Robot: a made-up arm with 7 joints.
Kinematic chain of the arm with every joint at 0, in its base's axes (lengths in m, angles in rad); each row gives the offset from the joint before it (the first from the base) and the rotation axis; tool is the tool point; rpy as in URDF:
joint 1: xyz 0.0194 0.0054 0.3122 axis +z
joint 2: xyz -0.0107 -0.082 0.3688 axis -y
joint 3: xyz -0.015 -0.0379 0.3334 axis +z
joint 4: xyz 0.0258 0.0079 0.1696 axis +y
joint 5: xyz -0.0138 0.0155 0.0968 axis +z
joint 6: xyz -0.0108 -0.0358 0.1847 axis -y
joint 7: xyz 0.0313 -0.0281 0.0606 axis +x
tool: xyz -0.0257 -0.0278 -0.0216 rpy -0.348 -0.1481 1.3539
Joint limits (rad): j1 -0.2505..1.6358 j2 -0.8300..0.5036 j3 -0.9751..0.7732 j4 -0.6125..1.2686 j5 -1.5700..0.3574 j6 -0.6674..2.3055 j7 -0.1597..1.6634
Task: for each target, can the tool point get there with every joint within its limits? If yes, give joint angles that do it. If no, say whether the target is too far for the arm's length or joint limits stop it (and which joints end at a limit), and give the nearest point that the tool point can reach.
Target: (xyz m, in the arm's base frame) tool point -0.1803 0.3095 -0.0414
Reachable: no: joint limits stop it (at a limit: joint 1, joint 2, joint 4, joint 5, joint 6, joint 7) | nearest point -0.0236 0.6097 0.8352 | short by 0.940 m
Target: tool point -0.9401 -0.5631 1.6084
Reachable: no: too far | nearest point -0.4712 -0.2853 1.2940 | short by 0.629 m
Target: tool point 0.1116 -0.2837 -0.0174
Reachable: no: joint limits stop it (at a limit: joint 1, joint 2, joint 4, joint 5, joint 6, joint 7) | nearest point 0.5694 -0.3321 0.8235 | short by 0.959 m
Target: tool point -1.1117 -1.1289 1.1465
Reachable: no: too far | nearest point -0.4111 -0.4263 1.1804 | short by 0.993 m
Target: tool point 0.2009 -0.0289 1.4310
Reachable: yes | joints 0.5058 -0.0143 0.2156 0.6768 -0.1090 2.0563 1.0380
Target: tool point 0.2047 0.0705 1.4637
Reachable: yes | joints 1.0473 -0.3557 -0.5632 -0.2845 0.1929 0.8490 0.3208
